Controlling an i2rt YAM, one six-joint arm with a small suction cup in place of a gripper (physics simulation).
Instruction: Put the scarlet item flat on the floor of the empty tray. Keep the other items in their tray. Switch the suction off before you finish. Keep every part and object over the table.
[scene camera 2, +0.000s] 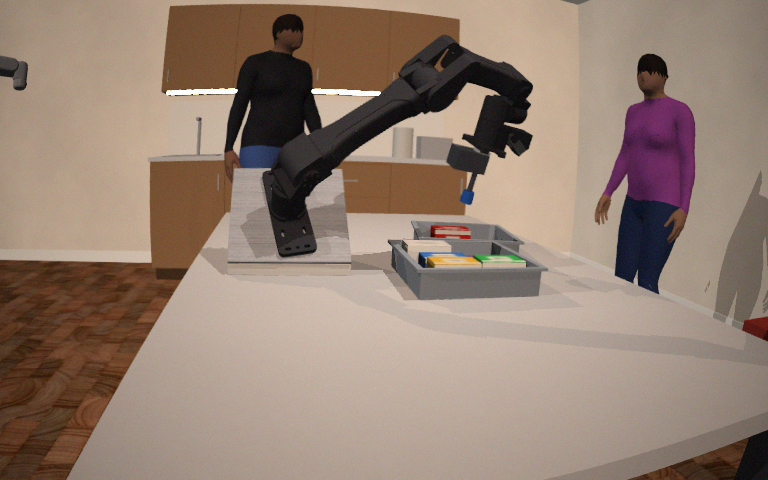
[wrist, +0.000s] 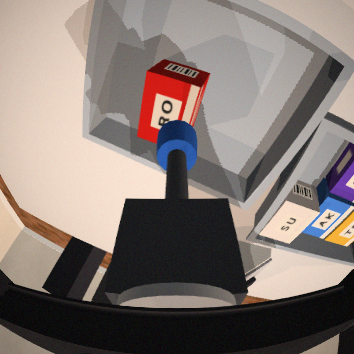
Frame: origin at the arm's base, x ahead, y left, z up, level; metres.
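Seen in the pictures: end effector, tool point: (scene camera 2: 465, 201) (wrist: 176, 137); arm's base, origin of the base link: (scene camera 2: 287, 211).
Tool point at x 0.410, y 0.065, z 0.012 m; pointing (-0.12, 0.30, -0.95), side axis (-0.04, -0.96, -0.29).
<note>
Offsets run from my tool point to a thing's top centre. "*": to the spot under its first point. Level surfaces: height alone.
The scarlet box @(dx -0.017, dy +0.033, dz -0.064 m) (scene camera 2: 450, 232) (wrist: 165, 102) is inside the far grey tray @(dx +0.003, dy +0.006, dz -0.066 m) (scene camera 2: 485, 232) (wrist: 235, 90), label side up, near one corner. It looks flat, but its underside is hidden. My suction cup (scene camera 2: 466, 197) (wrist: 177, 145) is open and holds nothing. It hangs above the far tray, with a visible gap above the box in the scene view. The near grey tray @(dx -0.126, dy -0.226, dz -0.066 m) (scene camera 2: 481, 284) (wrist: 320, 150) holds a cream box @(dx -0.156, dy -0.136, dz -0.064 m) (scene camera 2: 425, 245) (wrist: 290, 220), a blue box @(dx -0.148, dy -0.196, dz -0.076 m) (wrist: 327, 215), a yellow box @(dx -0.156, dy -0.251, dz -0.072 m) (scene camera 2: 453, 261) (wrist: 344, 229), a green box @(dx -0.074, dy -0.269, dz -0.068 m) (scene camera 2: 499, 259) and a purple box @(* dx -0.068, dy -0.189, dz -0.082 m) (wrist: 344, 175).
The two trays stand close together on the table @(dz -0.116 m) (scene camera 2: 283, 367). The arm's base is on a tilted board (scene camera 2: 246, 226) to their left. A person in black (scene camera 2: 276, 96) stands behind the table, and a person in purple (scene camera 2: 656, 152) stands at the right.
</note>
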